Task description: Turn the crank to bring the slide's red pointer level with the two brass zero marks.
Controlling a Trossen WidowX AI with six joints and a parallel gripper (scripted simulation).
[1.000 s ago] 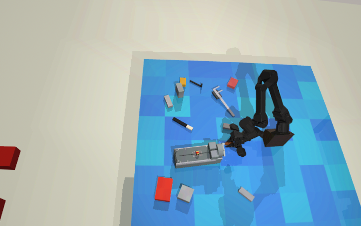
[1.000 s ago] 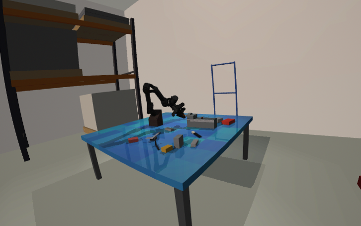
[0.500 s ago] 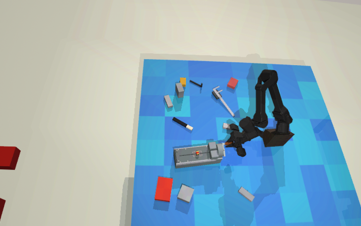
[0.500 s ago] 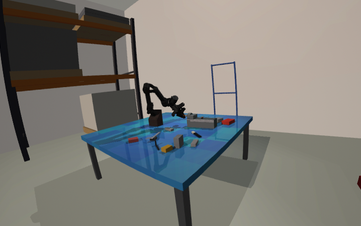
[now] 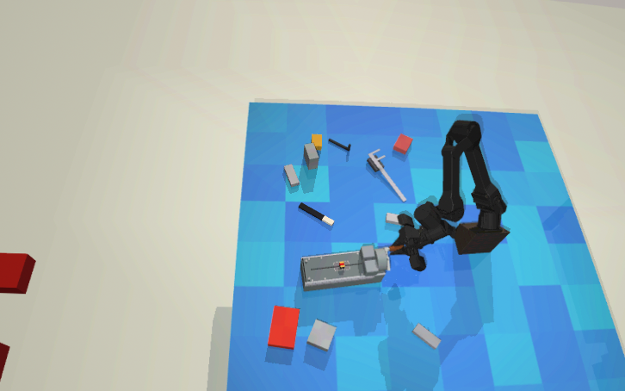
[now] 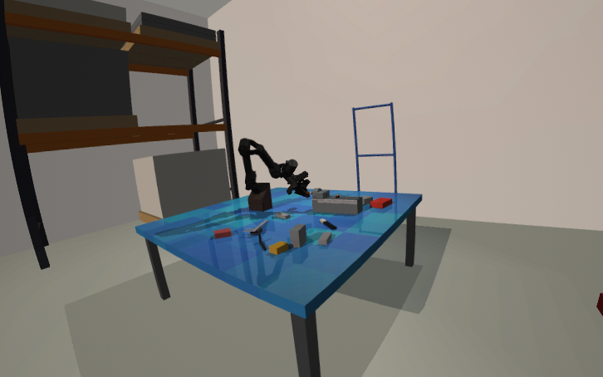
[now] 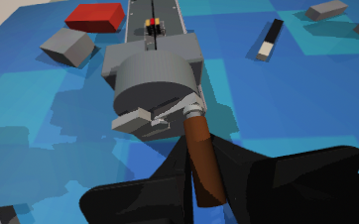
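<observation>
The brown crank handle lies 2 cm behind my gripper tip and 2 cm above it. The rest, counted from my gripper tip: red block: 16 cm behind, 50 cm to the right, 7 cm below; then red pointer: 16 cm ahead, 4 cm to the left; then black key: 9 cm ahead, 49 cm to the right, 7 cm below.
</observation>
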